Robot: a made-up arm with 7 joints. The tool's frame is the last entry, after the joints. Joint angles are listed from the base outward.
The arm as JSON. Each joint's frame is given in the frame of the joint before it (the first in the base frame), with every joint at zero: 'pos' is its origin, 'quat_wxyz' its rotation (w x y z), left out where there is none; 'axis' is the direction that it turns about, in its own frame. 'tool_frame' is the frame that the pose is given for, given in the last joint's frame.
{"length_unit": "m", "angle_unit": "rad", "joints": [
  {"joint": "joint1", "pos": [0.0, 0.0, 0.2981], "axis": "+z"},
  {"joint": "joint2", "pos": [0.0, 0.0, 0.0], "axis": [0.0, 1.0, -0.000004]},
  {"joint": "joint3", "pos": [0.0, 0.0, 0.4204], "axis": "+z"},
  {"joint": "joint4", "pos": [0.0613, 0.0, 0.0], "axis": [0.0, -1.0, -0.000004]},
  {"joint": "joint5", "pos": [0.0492, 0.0, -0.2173], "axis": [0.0, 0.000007, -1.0]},
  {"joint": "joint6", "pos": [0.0, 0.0, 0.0], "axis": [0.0, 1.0, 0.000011]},
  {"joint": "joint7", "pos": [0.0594, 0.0, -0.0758], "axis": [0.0, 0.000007, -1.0]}
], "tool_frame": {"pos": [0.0, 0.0, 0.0], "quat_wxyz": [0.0, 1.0, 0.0, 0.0]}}
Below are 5 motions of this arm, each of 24 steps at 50 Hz.
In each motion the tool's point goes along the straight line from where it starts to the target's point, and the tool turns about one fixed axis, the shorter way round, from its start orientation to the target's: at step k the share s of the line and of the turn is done. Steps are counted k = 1, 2, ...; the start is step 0. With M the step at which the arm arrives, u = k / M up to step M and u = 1 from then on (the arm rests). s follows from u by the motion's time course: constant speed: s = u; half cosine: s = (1 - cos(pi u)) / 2; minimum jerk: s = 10 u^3 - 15 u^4 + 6 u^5.
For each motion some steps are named. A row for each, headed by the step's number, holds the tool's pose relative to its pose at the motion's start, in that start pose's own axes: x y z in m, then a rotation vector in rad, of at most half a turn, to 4 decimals.
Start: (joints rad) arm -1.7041 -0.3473 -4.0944 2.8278 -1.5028 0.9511 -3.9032
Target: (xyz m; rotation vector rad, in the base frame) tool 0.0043 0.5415 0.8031 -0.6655 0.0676 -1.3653
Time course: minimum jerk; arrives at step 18
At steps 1, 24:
1: -0.0002 -0.0001 -0.0005 0.0006 -0.0012 0.0006
24: -0.1531 -0.0495 -0.3070 0.3858 -0.7730 0.3864

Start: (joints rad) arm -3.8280 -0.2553 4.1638 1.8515 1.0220 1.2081 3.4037
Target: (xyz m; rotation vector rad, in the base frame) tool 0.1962 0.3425 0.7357 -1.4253 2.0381 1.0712
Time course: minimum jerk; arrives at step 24
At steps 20, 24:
20: 0.2372 0.0238 0.2335 0.2359 0.4002 -1.1628
24: 0.2460 0.0247 0.2420 0.2446 0.4150 -1.2056

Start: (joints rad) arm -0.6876 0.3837 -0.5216 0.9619 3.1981 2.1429 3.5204
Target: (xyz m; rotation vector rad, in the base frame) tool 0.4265 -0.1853 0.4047 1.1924 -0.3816 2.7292
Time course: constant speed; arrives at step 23
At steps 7, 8, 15, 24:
7: -0.0126 -0.0911 -0.0488 0.0685 -0.1475 0.1920
8: -0.0144 -0.1041 -0.0557 0.0782 -0.1686 0.2195
15: -0.0270 -0.1951 -0.1045 0.1467 -0.3160 0.4115
24: -0.0415 -0.2992 -0.1602 0.2249 -0.4846 0.6310

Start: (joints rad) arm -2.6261 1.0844 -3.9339 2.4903 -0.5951 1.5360 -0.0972
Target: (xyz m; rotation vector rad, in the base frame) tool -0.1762 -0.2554 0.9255 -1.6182 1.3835 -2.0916
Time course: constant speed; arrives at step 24
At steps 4, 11, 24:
4: 0.0078 -0.0506 0.0018 0.0130 0.0200 0.0357
11: 0.0215 -0.1391 0.0050 0.0358 0.0550 0.0983
24: 0.0470 -0.3035 0.0108 0.0782 0.1200 0.2144

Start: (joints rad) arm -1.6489 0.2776 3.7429 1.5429 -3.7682 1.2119 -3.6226
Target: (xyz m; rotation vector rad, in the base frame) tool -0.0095 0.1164 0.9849 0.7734 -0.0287 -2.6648
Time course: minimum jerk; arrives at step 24
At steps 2, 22, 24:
2: -0.0001 0.0012 -0.0002 -0.0005 -0.0010 -0.0051
22: -0.0135 0.2413 -0.0448 -0.1068 -0.1992 -0.9927
24: -0.0136 0.2425 -0.0450 -0.1074 -0.2003 -0.9977

